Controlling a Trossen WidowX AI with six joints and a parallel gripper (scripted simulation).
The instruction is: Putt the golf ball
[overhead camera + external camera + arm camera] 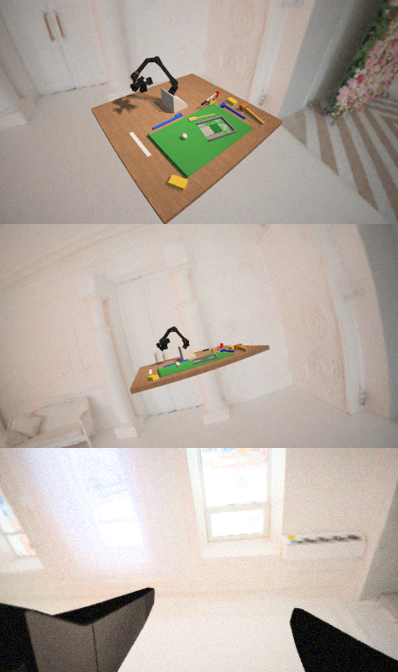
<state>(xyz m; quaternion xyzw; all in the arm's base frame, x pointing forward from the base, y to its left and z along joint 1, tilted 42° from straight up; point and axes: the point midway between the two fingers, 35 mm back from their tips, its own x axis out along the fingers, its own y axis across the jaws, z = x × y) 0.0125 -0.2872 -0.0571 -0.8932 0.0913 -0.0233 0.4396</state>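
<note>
Right now my gripper tip is 130 mm short of the red putter, 610 mm to the right of it and 230 mm above it. From my gripper tip the other things lie so: green mat (450 mm ahead, 300 mm to the left, 290 mm below); white golf ball (430 mm ahead, 140 mm to the left, 260 mm below); white strip (310 mm ahead, 180 mm to the right, 290 mm below).
</note>
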